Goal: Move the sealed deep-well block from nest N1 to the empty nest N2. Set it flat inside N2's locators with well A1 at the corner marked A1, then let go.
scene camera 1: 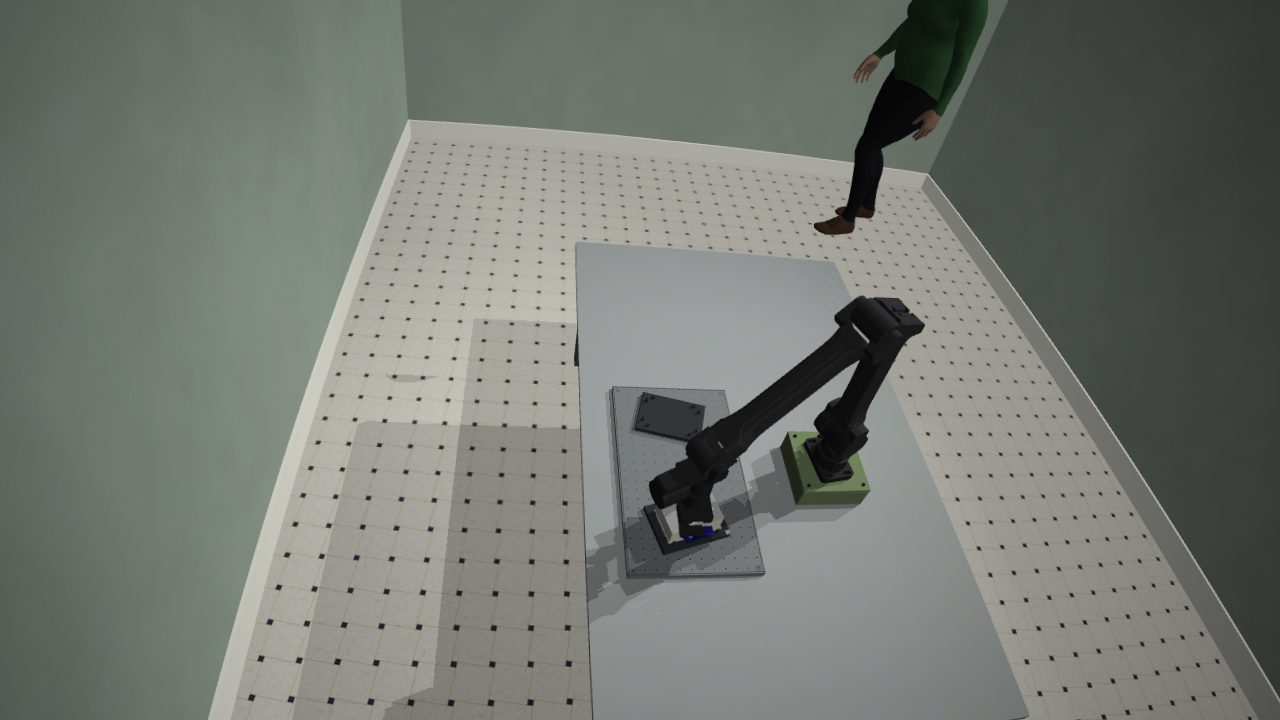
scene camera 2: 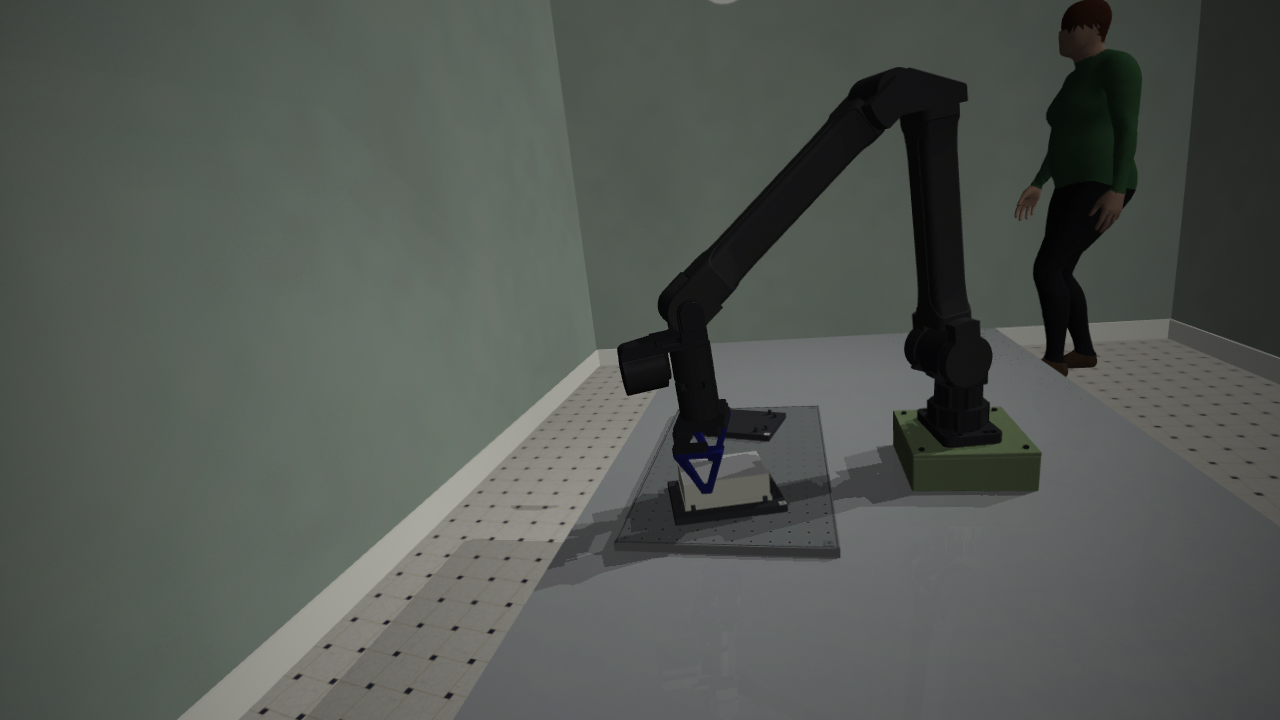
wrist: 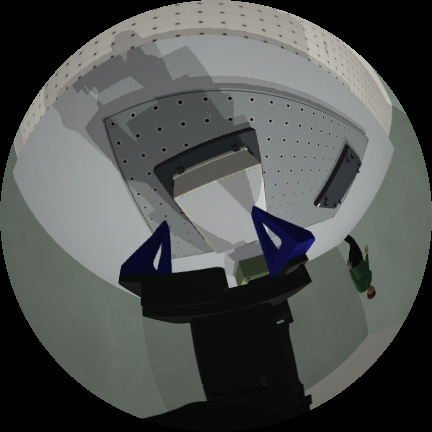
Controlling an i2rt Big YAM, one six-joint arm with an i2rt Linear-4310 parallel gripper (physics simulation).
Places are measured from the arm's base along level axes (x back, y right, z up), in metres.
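Pixels of known places: gripper, between the fingertips: (scene camera 1: 686,521) (scene camera 2: 710,476) (wrist: 209,216); arm's base, origin of its link: (scene camera 1: 827,460) (scene camera 2: 957,429) (wrist: 263,278).
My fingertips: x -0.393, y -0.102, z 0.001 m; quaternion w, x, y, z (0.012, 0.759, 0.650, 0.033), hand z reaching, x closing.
Observation:
Ahead of a thing's pixels: the offset from my fingertips to its middle.
The sealed deep-well block {dx +0.017, dy +0.024, dz -0.019 m} (scene camera 2: 732,482) (wrist: 219,197) is a white box with a flat sealed top. It sits in the dark nest N1 {dx +0.018, dy +0.024, dz -0.040 m} (scene camera 2: 726,512) (wrist: 185,158) at the near end of the perforated grey plate {dx +0.048, dy +0.157, dz -0.057 m} (scene camera 1: 706,559) (scene camera 2: 800,527) (wrist: 289,132). The empty dark nest N2 {dx +0.062, dy +0.315, dz -0.040 m} (scene camera 1: 669,415) (scene camera 2: 755,422) (wrist: 339,177) lies at the plate's far end. My gripper (scene camera 1: 699,530) (scene camera 2: 700,465) (wrist: 209,216) with blue fingers is open. Its fingers stand on either side of the block's end, low around it. I cannot tell whether they touch it.
The arm's green base (scene camera 1: 823,470) (scene camera 2: 966,460) stands on the grey table beside the plate. A person in a green top (scene camera 1: 903,97) (scene camera 2: 1083,179) (wrist: 360,268) walks on the tiled floor beyond the table's far end.

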